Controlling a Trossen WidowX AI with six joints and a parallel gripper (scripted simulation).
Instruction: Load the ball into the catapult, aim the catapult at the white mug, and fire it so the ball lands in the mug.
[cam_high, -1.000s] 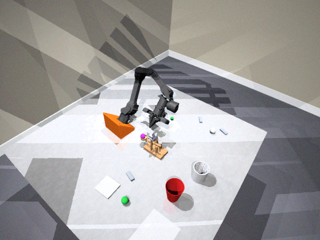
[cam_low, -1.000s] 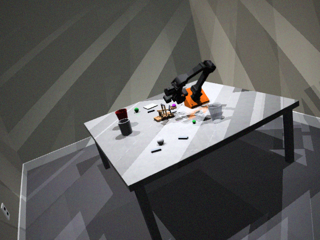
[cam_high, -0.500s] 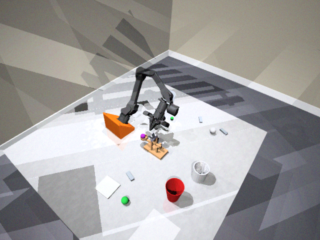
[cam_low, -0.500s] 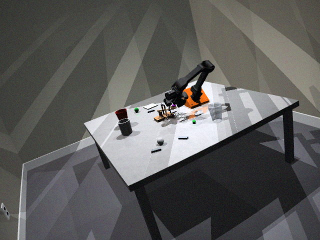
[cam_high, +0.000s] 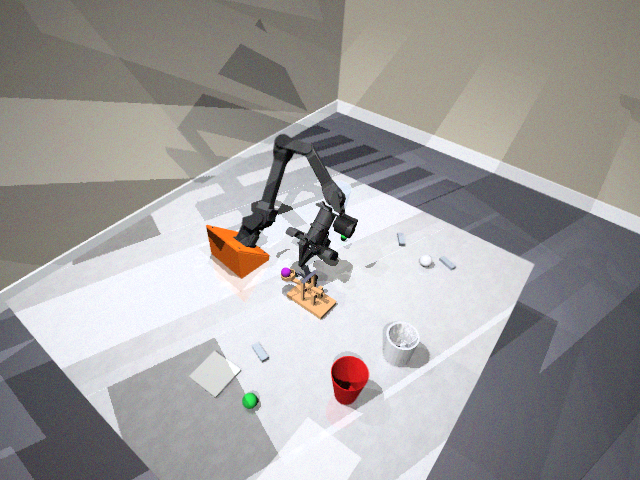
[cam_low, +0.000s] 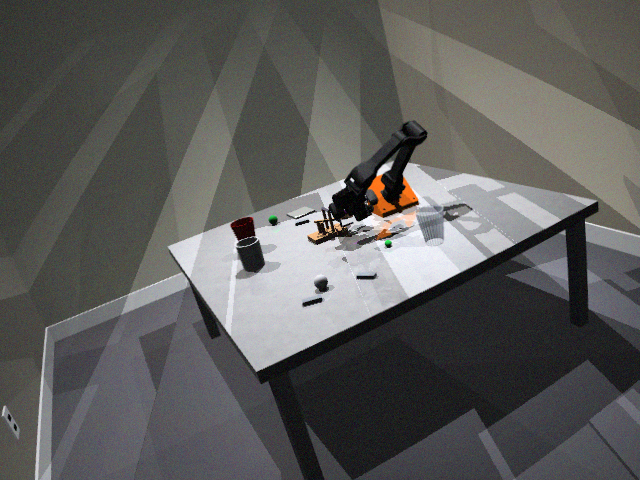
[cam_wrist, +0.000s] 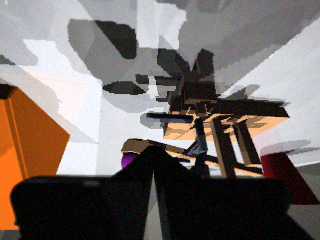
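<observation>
My gripper tip is now 5 cm to the left of the purple ball and 2 cm past it. The rest, counted from my gripper tip: translucent pale cup (37 cm to the left, 12 cm behind, 3 cm below); white mug (41 cm ahead, 4 cm to the right, 3 cm below); catapult (5 cm ahead, 3 cm to the right, 1 cm below).
</observation>
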